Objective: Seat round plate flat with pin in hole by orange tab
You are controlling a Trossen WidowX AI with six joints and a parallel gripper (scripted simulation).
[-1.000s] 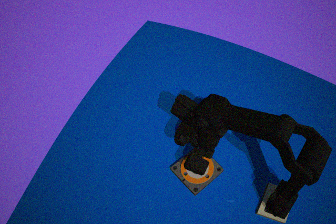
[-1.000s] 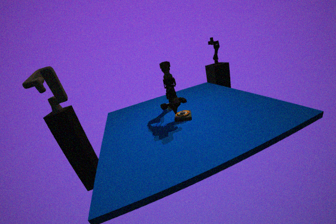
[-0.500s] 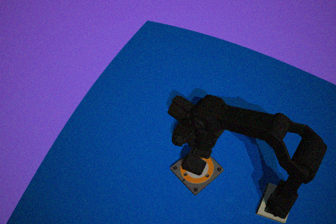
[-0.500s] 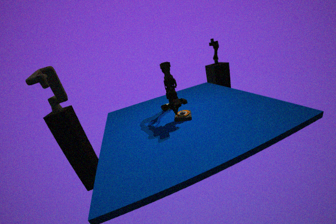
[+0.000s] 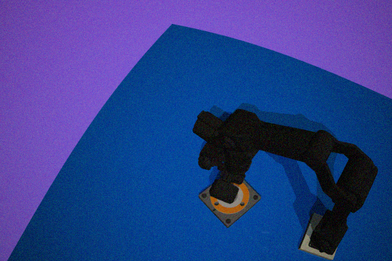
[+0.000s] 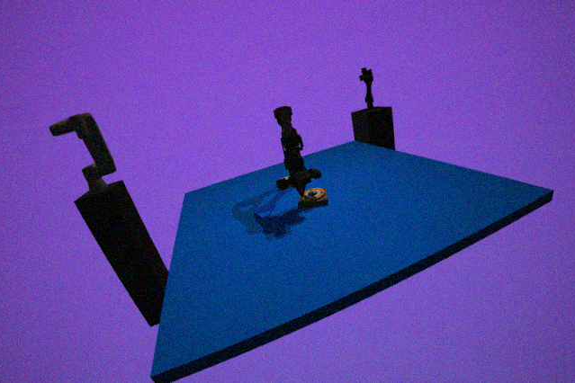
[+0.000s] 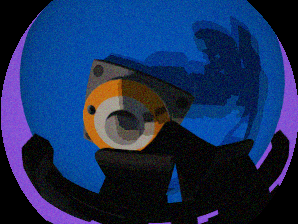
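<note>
Now: gripper tip 50 mm to the right of the grey square base, 20 mm above it and 10 mm past it.
</note>
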